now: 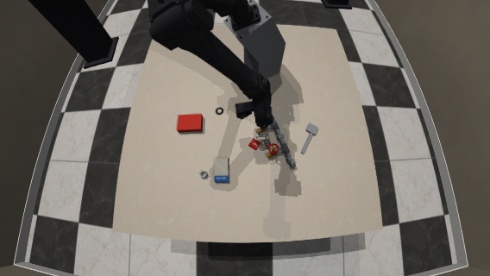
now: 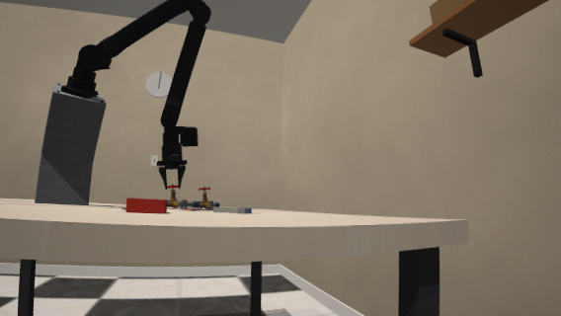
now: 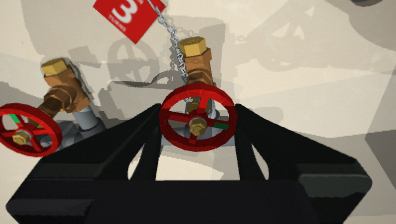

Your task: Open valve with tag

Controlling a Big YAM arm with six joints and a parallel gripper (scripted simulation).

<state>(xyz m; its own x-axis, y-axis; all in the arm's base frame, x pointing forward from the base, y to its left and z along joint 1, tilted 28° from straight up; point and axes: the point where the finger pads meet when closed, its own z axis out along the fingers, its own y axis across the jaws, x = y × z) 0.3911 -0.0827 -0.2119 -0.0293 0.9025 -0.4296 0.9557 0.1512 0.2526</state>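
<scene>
The red tag lies 60 mm ahead of my hand, 50 mm to the right of it and 80 mm below it. The rest, counted from my hand: blue box 160 mm ahead, 210 mm to the right, 70 mm below; then red block 80 mm behind, 340 mm to the right, 70 mm below; then grey hammer-like tool 60 mm ahead, 230 mm to the left, 80 mm below.
</scene>
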